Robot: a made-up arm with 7 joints. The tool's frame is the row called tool. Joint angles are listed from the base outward.
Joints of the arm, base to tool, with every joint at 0 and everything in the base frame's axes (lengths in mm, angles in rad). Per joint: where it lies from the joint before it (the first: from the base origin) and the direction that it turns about. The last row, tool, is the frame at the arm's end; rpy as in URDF.
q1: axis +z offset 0 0 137.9
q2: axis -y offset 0 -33.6 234.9
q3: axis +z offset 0 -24.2 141.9
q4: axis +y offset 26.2 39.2 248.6
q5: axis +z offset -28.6 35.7 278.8
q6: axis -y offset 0 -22.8 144.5
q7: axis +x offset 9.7 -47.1 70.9
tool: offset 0 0 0 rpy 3.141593 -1.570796 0
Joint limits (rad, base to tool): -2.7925..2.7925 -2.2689..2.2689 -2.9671..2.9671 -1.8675..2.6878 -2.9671..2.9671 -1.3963..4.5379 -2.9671..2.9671
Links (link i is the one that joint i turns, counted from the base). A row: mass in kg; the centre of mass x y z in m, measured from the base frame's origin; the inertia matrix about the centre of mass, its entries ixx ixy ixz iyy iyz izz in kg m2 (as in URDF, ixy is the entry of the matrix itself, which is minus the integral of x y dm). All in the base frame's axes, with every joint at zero. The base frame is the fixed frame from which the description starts. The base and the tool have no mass.
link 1: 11; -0.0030 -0.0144 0.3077; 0.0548 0 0 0.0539 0.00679 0.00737
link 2: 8.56; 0.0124 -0.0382 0.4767; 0.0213 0 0 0.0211 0.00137 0.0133
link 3: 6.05; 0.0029 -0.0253 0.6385; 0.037 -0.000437 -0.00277 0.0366 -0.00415 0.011
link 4: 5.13; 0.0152 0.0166 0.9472; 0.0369 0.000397 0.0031 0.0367 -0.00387 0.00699
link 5: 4.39; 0.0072 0.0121 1.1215; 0.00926 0 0 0.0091 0.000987 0.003
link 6: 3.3; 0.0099 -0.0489 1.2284; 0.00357 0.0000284 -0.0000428 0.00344 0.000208 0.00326
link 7: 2.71; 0.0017 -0.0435 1.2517; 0.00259 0 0 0.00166 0 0.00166
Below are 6 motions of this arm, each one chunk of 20 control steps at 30 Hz.
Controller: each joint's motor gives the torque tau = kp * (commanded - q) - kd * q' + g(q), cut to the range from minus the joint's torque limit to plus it. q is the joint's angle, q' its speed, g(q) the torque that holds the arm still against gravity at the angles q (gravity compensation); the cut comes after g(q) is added. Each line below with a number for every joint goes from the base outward.
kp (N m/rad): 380 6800 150 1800 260 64 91
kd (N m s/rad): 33 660 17 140 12 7.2 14
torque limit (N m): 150 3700 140 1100 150 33 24
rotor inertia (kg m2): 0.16 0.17 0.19 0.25 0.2 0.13 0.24
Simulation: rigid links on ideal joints. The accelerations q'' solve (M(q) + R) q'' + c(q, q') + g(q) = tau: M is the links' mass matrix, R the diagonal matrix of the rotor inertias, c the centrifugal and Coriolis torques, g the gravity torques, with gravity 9.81 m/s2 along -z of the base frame. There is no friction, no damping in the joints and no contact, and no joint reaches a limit. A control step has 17 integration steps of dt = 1/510 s. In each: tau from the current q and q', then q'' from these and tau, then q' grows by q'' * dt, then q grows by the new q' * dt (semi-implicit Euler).
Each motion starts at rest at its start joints. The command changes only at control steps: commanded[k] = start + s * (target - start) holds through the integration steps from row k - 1 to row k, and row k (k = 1, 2, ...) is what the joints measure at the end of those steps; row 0 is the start. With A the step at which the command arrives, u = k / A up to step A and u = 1 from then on. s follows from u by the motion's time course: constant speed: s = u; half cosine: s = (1 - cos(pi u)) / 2; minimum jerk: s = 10 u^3 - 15 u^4 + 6 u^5; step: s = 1 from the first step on.
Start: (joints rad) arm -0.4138 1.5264 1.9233 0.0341 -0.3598 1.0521 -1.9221
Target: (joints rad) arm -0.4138 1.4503 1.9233 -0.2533 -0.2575 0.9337 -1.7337
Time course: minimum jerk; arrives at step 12
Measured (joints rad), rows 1 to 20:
1: -0.4140 1.5263 1.9232 0.0337 -0.3596 1.0520 -1.9220
2: -0.4150 1.5259 1.9227 0.0306 -0.3583 1.0510 -1.9211
3: -0.4178 1.5244 1.9215 0.0223 -0.3546 1.0482 -1.9182
4: -0.4228 1.5211 1.9197 0.0066 -0.3471 1.0427 -1.9124
5: -0.4297 1.5159 1.9175 -0.0171 -0.3359 1.0341 -1.9029
6: -0.4378 1.5085 1.9155 -0.0477 -0.3215 1.0224 -1.8895
7: -0.4458 1.4997 1.9143 -0.0832 -0.3054 1.0086 -1.8728
8: -0.4523 1.4899 1.9144 -0.1202 -0.2896 0.9937 -1.8539
9: -0.4558 1.4803 1.9164 -0.1554 -0.2757 0.9792 -1.8342
10: -0.4554 1.4717 1.9202 -0.1856 -0.2653 0.9664 -1.8153
11: -0.4507 1.4647 1.9251 -0.2089 -0.2590 0.9565 -1.7985
12: -0.4422 1.4596 1.9299 -0.2250 -0.2564 0.9495 -1.7847
13: -0.4314 1.4561 1.9332 -0.2358 -0.2562 0.9449 -1.7737
14: -0.4197 1.4539 1.9347 -0.2430 -0.2570 0.9421 -1.7650
15: -0.4080 1.4525 1.9346 -0.2479 -0.2580 0.9406 -1.7583
16: -0.3973 1.4516 1.9337 -0.2512 -0.2589 0.9398 -1.7530
17: -0.3881 1.4511 1.9323 -0.2535 -0.2597 0.9396 -1.7489
18: -0.3807 1.4508 1.9309 -0.2550 -0.2601 0.9397 -1.7456
19: -0.3754 1.4506 1.9297 -0.2560 -0.2604 0.9398 -1.7431
20: -0.3722 1.4504 1.9286 -0.2566 -0.2605 0.9399 -1.7411

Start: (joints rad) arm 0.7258 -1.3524 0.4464 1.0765 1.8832 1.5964 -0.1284
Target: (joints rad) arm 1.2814 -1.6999 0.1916 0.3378 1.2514 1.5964 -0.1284
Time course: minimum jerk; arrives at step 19
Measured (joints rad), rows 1 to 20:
1: 0.7259 -1.3525 0.4464 1.0762 1.8829 1.5965 -0.1284
2: 0.7266 -1.3535 0.4462 1.0738 1.8806 1.5969 -0.1284
3: 0.7291 -1.3563 0.4452 1.0670 1.8736 1.5978 -0.1284
4: 0.7347 -1.3618 0.4424 1.0532 1.8590 1.5991 -0.1284
5: 0.7448 -1.3709 0.4366 1.0307 1.8351 1.6006 -0.1283
6: 0.7604 -1.3840 0.4268 0.9984 1.8012 1.6020 -0.1283
7: 0.7822 -1.4014 0.4121 0.9565 1.7578 1.6029 -0.1282
8: 0.8102 -1.4229 0.3923 0.9056 1.7063 1.6033 -0.1281
9: 0.8440 -1.4479 0.3675 0.8474 1.6484 1.6030 -0.1280
10: 0.8826 -1.4758 0.3387 0.7841 1.5868 1.6020 -0.1279
11: 0.9246 -1.5054 0.3077 0.7181 1.5243 1.6005 -0.1278
12: 0.9688 -1.5356 0.2768 0.6521 1.4636 1.5988 -0.1277
13: 1.0138 -1.5651 0.2484 0.5886 1.4074 1.5971 -0.1277
14: 1.0587 -1.5927 0.2248 0.5302 1.3582 1.5954 -0.1277
15: 1.1029 -1.6174 0.2072 0.4789 1.3177 1.5940 -0.1277
16: 1.1456 -1.6384 0.1959 0.4364 1.2871 1.5928 -0.1277
17: 1.1863 -1.6552 0.1907 0.4036 1.2666 1.5918 -0.1278
18: 1.2242 -1.6680 0.1907 0.3802 1.2555 1.5910 -0.1279
19: 1.2585 -1.6772 0.1944 0.3651 1.2516 1.5904 -0.1281
20: 1.2886 -1.6838 0.2004 0.3557 1.2519 1.5900 -0.1282

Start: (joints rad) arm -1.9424 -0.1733 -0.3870 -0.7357 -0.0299 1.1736 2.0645
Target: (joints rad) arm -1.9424 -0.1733 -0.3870 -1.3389 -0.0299 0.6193 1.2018
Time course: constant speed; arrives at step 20
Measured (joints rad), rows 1 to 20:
1: -1.9429 -0.1742 -0.3870 -0.7436 -0.0273 1.1666 2.0591
2: -1.9434 -0.1748 -0.3879 -0.7595 -0.0253 1.1533 2.0461
3: -1.9437 -0.1749 -0.3891 -0.7814 -0.0253 1.1360 2.0266
4: -1.9439 -0.1747 -0.3901 -0.8069 -0.0266 1.1164 2.0020
5: -1.9439 -0.1744 -0.3907 -0.8346 -0.0281 1.0950 1.9733
6: -1.9437 -0.1741 -0.3908 -0.8634 -0.0291 1.0722 1.9415
7: -1.9435 -0.1738 -0.3906 -0.8929 -0.0297 1.0482 1.9072
8: -1.9433 -0.1736 -0.3900 -0.9228 -0.0300 1.0232 1.8710
9: -1.9430 -0.1734 -0.3893 -0.9527 -0.0301 0.9975 1.8333
10: -1.9427 -0.1733 -0.3885 -0.9828 -0.0301 0.9712 1.7944
11: -1.9425 -0.1732 -0.3878 -1.0129 -0.0301 0.9445 1.7545
12: -1.9423 -0.1731 -0.3871 -1.0430 -0.0301 0.9174 1.7140
13: -1.9421 -0.1730 -0.3865 -1.0731 -0.0301 0.8902 1.6729
14: -1.9420 -0.1730 -0.3860 -1.1032 -0.0300 0.8628 1.6313
15: -1.9419 -0.1730 -0.3856 -1.1334 -0.0300 0.8353 1.5894
16: -1.9419 -0.1730 -0.3854 -1.1635 -0.0300 0.8078 1.5473
17: -1.9419 -0.1730 -0.3852 -1.1937 -0.0300 0.7802 1.5049
18: -1.9419 -0.1729 -0.3852 -1.2239 -0.0300 0.7526 1.4624
19: -1.9419 -0.1729 -0.3852 -1.2540 -0.0300 0.7250 1.4197
20: -1.9419 -0.1729 -0.3853 -1.2842 -0.0301 0.6974 1.3769

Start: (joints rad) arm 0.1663 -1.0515 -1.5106 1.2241 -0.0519 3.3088 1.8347
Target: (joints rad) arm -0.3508 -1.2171 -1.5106 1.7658 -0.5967 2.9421 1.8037
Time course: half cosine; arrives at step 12
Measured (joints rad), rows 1 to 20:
1: 0.1669 -1.0522 -1.5117 1.2268 -0.0558 3.3074 1.8346
2: 0.1680 -1.0550 -1.5147 1.2369 -0.0712 3.3014 1.8344
3: 0.1678 -1.0607 -1.5185 1.2571 -0.1022 3.2882 1.8338
4: 0.1633 -1.0697 -1.5212 1.2886 -0.1486 3.2666 1.8327
5: 0.1514 -1.0819 -1.5208 1.3309 -0.2074 3.2371 1.8312
6: 0.1293 -1.0969 -1.5159 1.3822 -0.2745 3.2009 1.8292
7: 0.0949 -1.1140 -1.5060 1.4400 -0.3450 3.1603 1.8268
8: 0.0473 -1.1323 -1.4913 1.5009 -0.4143 3.1176 1.8240
9: -0.0130 -1.1505 -1.4730 1.5611 -0.4775 3.0754 1.8210
10: -0.0839 -1.1675 -1.4534 1.6170 -0.5305 3.0363 1.8180
11: -0.1614 -1.1823 -1.4355 1.6649 -0.5694 3.0028 1.8151
12: -0.2406 -1.1937 -1.4225 1.7019 -0.5915 2.9773 1.8124
13: -0.3147 -1.2019 -1.4181 1.7279 -0.5989 2.9605 1.8101
14: -0.3782 -1.2075 -1.4250 1.7459 -0.5985 2.9510 1.8083
15: -0.4279 -1.2111 -1.4424 1.7580 -0.5958 2.9468 1.8069
16: -0.4630 -1.2133 -1.4673 1.7658 -0.5930 2.9462 1.8059
17: -0.4843 -1.2145 -1.4961 1.7705 -0.5910 2.9474 1.8052
18: -0.4933 -1.2151 -1.5250 1.7730 -0.5898 2.9493 1.8047
19: -0.4918 -1.2152 -1.5510 1.7737 -0.5894 2.9512 1.8043
20: -0.4822 -1.2152 -1.5720 1.7734 -0.5896 2.9525 1.8041

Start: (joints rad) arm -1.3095 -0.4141 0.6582 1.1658 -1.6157 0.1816 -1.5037
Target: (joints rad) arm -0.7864 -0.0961 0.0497 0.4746 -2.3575 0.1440 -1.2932
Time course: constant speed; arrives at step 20
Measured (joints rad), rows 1 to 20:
1: -1.3009 -0.4105 0.6433 1.1575 -1.6290 0.1804 -1.5022
2: -1.2871 -0.4035 0.6192 1.1397 -1.6570 0.1784 -1.4989
3: -1.2712 -0.3937 0.5918 1.1151 -1.6921 0.1764 -1.4940
4: -1.2539 -0.3819 0.5635 1.0860 -1.7293 0.1743 -1.4880
5: -1.2352 -0.3688 0.5352 1.0542 -1.7666 0.1722 -1.4811
6: -1.2148 -0.3546 0.5071 1.0209 -1.8039 0.1700 -1.4734
7: -1.1926 -0.3399 0.4795 0.9868 -1.8410 0.1678 -1.4651
8: -1.1685 -0.3247 0.4526 0.9524 -1.8782 0.1659 -1.4563
9: -1.1427 -0.3093 0.4263 0.9179 -1.9155 0.1642 -1.4471
10: -1.1155 -0.2936 0.4009 0.8833 -1.9530 0.1627 -1.4377
11: -1.0871 -0.2779 0.3763 0.8488 -1.9905 0.1616 -1.4280
12: -1.0580 -0.2620 0.3523 0.8142 -2.0281 0.1607 -1.4182
13: -1.0283 -0.2461 0.3287 0.7797 -2.0658 0.1600 -1.4082
14: -0.9986 -0.2302 0.3051 0.7451 -2.1033 0.1594 -1.3981
15: -0.9692 -0.2142 0.2811 0.7105 -2.1409 0.1587 -1.3879
16: -0.9403 -0.1982 0.2565 0.6759 -2.1782 0.1579 -1.3776
17: -0.9122 -0.1821 0.2309 0.6412 -2.2155 0.1569 -1.3673
18: -0.8849 -0.1661 0.2040 0.6065 -2.2526 0.1556 -1.3570
19: -0.8584 -0.1502 0.1758 0.5718 -2.2896 0.1540 -1.3466
20: -0.8326 -0.1342 0.1463 0.5372 -2.3265 0.1521 -1.3362

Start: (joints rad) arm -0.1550 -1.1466 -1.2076 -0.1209 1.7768 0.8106 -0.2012
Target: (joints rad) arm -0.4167 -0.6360 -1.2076 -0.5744 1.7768 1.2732 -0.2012
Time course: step
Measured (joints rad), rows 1 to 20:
1: -0.2066 -1.0402 -1.2962 -0.2430 1.8687 0.8020 -0.2057
2: -0.2742 -0.9150 -1.2673 -0.3617 1.8358 0.8879 -0.2052
3: -0.3315 -0.8232 -1.1879 -0.4401 1.7751 0.9993 -0.2030
4: -0.3744 -0.7592 -1.1145 -0.4913 1.7429 1.0937 -0.2011
5: -0.4022 -0.7157 -1.0647 -0.5243 1.7360 1.1626 -0.1998
6: -0.4167 -0.6869 -1.0416 -0.5451 1.7414 1.2086 -0.1990
7: -0.4213 -0.6682 -1.0409 -0.5579 1.7502 1.2373 -0.1987
8: -0.4198 -0.6563 -1.0557 -0.5657 1.7586 1.2541 -0.1987
9: -0.4154 -0.6490 -1.0788 -0.5704 1.7654 1.2631 -0.1989
10: -0.4106 -0.6444 -1.1045 -0.5731 1.7702 1.2675 -0.1992
11: -0.4068 -0.6417 -1.1290 -0.5747 1.7735 1.2693 -0.1995
12: -0.4047 -0.6400 -1.1500 -0.5755 1.7755 1.2699 -0.1998
13: -0.4043 -0.6389 -1.1670 -0.5758 1.7767 1.2701 -0.2001
14: -0.4054 -0.6382 -1.1799 -0.5758 1.7772 1.2702 -0.2004
15: -0.4074 -0.6377 -1.1894 -0.5755 1.7774 1.2705 -0.2006
16: -0.4100 -0.6373 -1.1961 -0.5752 1.7774 1.2709 -0.2007
17: -0.4127 -0.6371 -1.2007 -0.5748 1.7773 1.2713 -0.2009
18: -0.4152 -0.6368 -1.2038 -0.5745 1.7772 1.2718 -0.2010
19: -0.4173 -0.6367 -1.2059 -0.5742 1.7771 1.2723 -0.2010
20: -0.4188 -0.6365 -1.2072 -0.5740 1.7770 1.2727 -0.2011

